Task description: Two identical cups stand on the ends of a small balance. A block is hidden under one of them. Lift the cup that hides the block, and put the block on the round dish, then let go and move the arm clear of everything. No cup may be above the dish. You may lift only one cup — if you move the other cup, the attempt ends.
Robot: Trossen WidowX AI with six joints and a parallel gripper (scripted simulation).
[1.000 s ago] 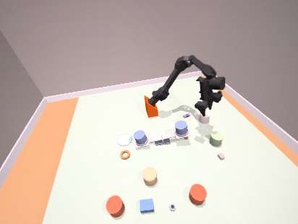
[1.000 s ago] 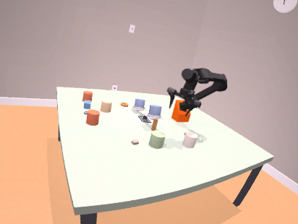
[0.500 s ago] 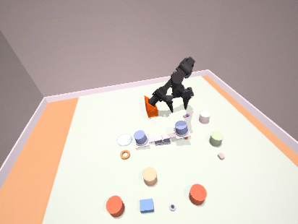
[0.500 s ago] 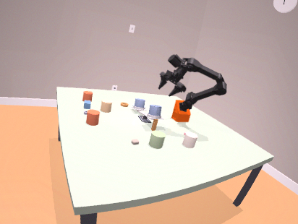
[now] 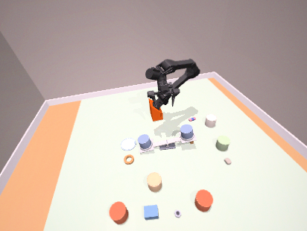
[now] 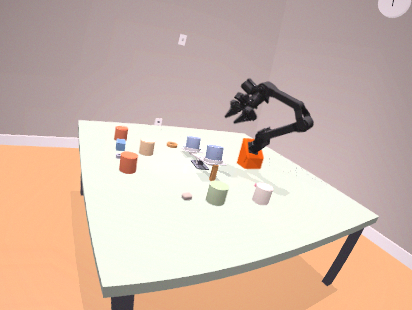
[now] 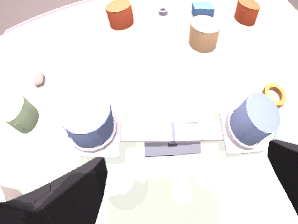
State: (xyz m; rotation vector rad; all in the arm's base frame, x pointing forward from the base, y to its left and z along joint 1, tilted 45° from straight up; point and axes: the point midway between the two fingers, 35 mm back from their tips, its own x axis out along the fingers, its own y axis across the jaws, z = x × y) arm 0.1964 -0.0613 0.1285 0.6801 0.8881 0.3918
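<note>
Now: gripper tip 190 mm above the lavender block, 140 mm to the left of it and 100 mm short of it. The rest, counted from my gripper tip: balance: 200 mm below, 90 mm ahead; then round dish: 250 mm to the right, 230 mm below, 50 mm ahead; then whitish cylinder: 330 mm to the left, 200 mm below, 80 mm behind.
</note>
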